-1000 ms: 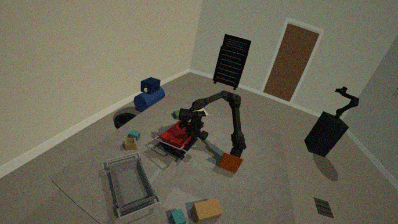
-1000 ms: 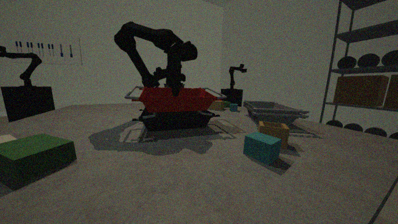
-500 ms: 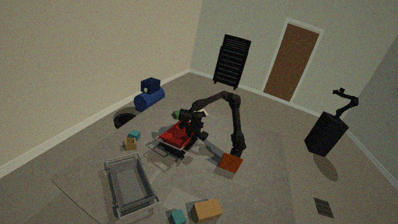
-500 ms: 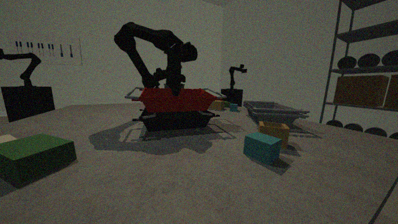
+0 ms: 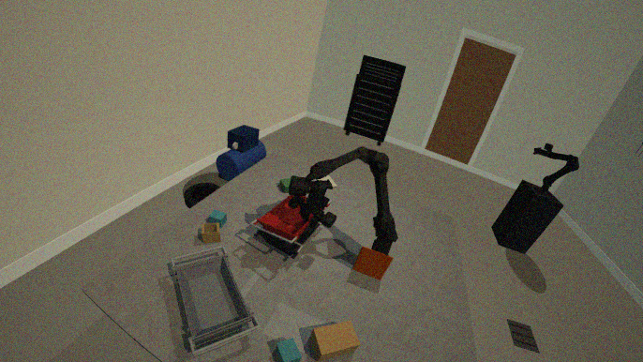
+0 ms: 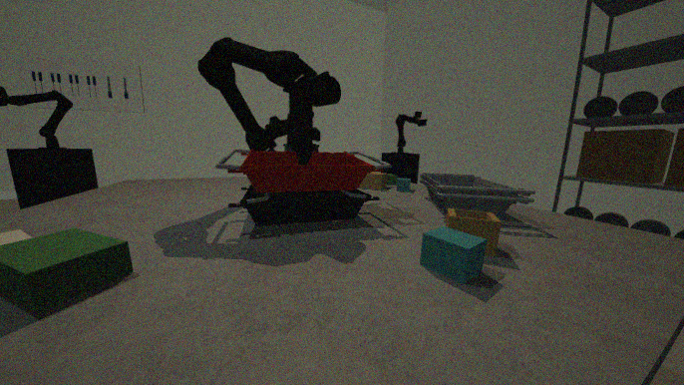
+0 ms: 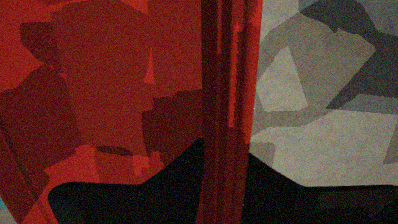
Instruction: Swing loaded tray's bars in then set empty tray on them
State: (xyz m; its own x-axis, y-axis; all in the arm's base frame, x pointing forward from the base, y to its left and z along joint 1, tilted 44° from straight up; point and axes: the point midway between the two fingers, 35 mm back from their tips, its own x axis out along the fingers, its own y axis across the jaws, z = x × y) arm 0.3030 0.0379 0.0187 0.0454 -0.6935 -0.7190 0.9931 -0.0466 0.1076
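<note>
The red tray lies 7 cm ahead of my gripper tip, 1 cm to the right of it and 2 cm above it. Round my gripper tip: pale flat card 11 cm ahead, 54 cm to the right, 9 cm below.
</note>
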